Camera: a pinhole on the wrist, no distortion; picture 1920 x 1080 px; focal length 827.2 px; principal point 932.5 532.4 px. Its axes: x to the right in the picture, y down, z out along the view. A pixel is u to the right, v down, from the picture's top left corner.
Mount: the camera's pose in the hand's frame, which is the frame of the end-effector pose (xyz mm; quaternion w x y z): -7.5 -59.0 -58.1 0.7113 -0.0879 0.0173 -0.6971
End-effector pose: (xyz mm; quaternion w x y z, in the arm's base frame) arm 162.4 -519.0 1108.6 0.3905 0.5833 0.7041 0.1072
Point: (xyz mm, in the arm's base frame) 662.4 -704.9 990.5
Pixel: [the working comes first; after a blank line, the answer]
In the camera's frame: -250.7 -192.0 536.1

545.7 236.1
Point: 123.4 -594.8 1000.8
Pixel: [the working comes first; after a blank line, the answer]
In the camera's frame: 69.4 -34.3 117.3

1422.0 290.5
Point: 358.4 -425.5 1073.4
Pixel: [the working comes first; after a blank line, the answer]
In the camera's frame: -187.8 78.0 219.1

223.4 826.9
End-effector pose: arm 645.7 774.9 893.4 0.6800 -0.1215 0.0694 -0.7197
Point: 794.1 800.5 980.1
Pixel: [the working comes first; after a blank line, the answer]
In the camera's frame: -158.7 -42.7 195.4

260.4 351.8
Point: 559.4 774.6 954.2
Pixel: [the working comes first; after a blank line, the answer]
In the camera's frame: 49.5 2.0 90.2

1386.7 551.0
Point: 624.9 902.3 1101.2
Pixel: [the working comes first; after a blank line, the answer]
In the camera's frame: 47.1 -139.7 238.9

1095.4 48.6
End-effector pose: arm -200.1 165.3 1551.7 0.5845 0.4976 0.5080 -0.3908
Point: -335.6 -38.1 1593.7
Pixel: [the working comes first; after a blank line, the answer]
In the camera's frame: 124.2 -102.6 204.7

1434.4 118.0
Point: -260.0 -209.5 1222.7
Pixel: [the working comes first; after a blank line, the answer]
In the camera's frame: 182.5 234.7 440.6

1275.1 973.0
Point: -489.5 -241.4 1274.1
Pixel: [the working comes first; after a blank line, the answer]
In the camera's frame: 394.9 142.4 388.8

1772.8 835.4
